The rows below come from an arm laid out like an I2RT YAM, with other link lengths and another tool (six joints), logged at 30 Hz.
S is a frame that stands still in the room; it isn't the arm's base.
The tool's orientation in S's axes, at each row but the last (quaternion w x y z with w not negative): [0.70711 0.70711 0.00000 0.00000]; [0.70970 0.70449 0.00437 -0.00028]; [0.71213 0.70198 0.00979 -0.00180]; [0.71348 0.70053 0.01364 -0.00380]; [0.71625 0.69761 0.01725 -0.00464]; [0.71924 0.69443 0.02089 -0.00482]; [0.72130 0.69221 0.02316 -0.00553]
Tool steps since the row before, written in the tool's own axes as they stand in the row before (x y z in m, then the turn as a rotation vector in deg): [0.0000 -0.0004 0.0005 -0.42 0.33 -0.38]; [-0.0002 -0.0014 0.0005 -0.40 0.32 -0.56]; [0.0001 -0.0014 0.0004 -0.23 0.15 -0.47]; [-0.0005 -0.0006 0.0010 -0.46 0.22 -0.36]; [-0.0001 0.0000 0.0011 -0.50 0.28 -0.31]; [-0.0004 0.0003 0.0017 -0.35 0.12 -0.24]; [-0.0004 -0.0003 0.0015 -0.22 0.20 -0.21]
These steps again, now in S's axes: [0.0000 -0.0005 -0.0004 -0.42 0.38 0.33]; [-0.0002 -0.0005 -0.0014 -0.40 0.56 0.32]; [0.0001 -0.0004 -0.0014 -0.23 0.47 0.15]; [-0.0005 -0.0010 -0.0006 -0.46 0.36 0.22]; [-0.0001 -0.0011 0.0000 -0.50 0.31 0.29]; [-0.0003 -0.0017 0.0004 -0.35 0.24 0.12]; [-0.0004 -0.0015 -0.0002 -0.22 0.21 0.20]
